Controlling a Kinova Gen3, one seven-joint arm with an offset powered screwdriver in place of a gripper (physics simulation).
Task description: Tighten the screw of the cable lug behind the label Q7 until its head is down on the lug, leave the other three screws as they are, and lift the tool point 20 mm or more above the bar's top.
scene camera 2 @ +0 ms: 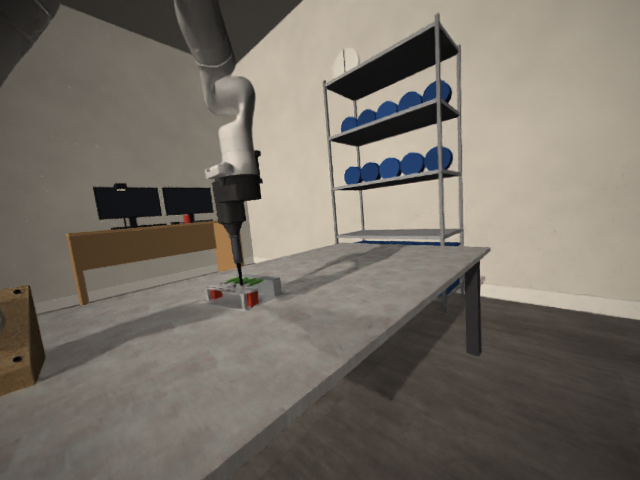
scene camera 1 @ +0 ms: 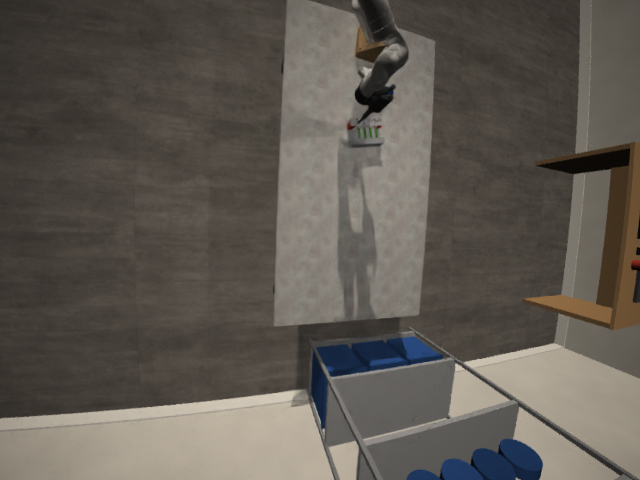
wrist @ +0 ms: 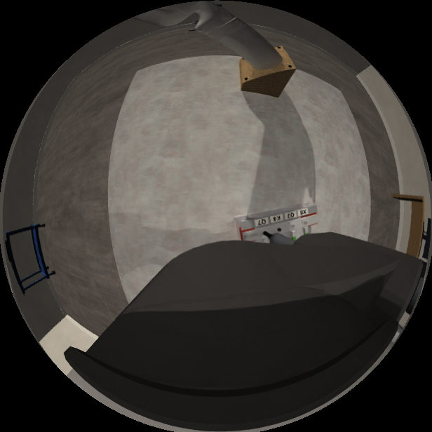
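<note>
The fixture with the lugs stands on the table, with red parts at its ends and green cable pieces. In the wrist view its labels, seen upside down, are Q7, K4, Q2 and X8. My screwdriver tip is down at the lug row, behind Q7. The tip and tool hide the Q7 screw, so its head height and contact cannot be told. A dark round spot shows behind K4. The tool has no fingers.
A wooden block stands on the table near the arm's base. Beyond the table are a shelf rack with blue containers and a wooden desk with monitors.
</note>
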